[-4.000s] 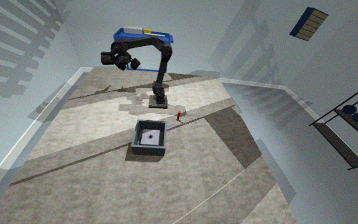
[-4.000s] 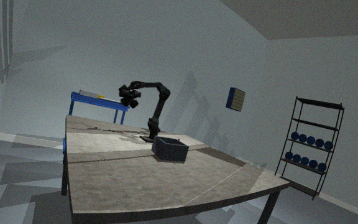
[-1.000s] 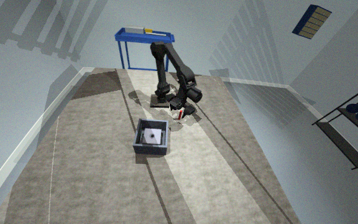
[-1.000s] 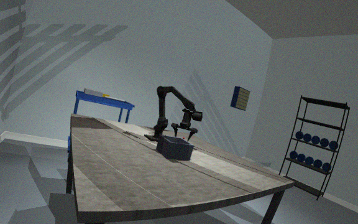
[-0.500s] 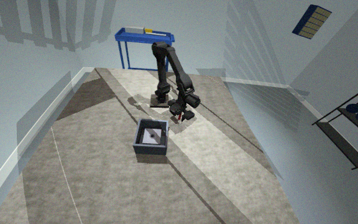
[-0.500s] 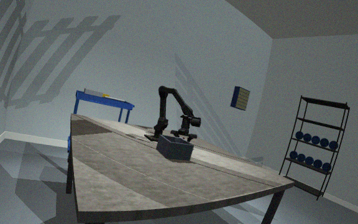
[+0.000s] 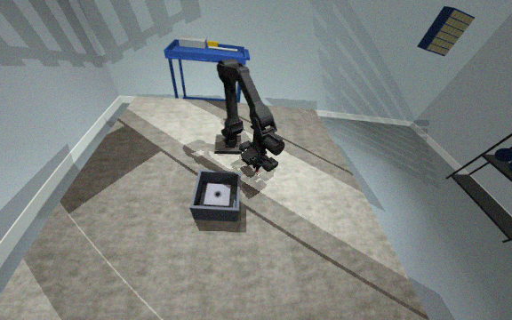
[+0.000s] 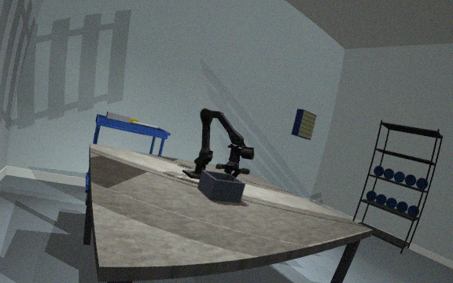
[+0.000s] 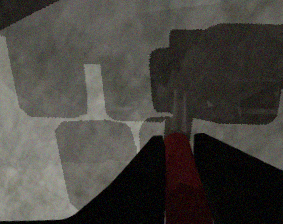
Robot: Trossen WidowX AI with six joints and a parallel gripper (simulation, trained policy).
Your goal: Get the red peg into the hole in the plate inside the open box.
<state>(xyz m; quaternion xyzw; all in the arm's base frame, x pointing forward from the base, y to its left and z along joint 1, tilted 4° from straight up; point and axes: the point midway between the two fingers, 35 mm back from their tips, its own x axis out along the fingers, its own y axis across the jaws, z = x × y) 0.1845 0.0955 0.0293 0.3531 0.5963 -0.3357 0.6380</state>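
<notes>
The plate is 18 cm to the right of my gripper tip, 13 cm ahead of it and 2 cm above it. From my gripper tip the other things lie so: red peg 2 cm above, 1 cm to the left, 1 cm behind; then box 18 cm to the right, 13 cm ahead.
</notes>
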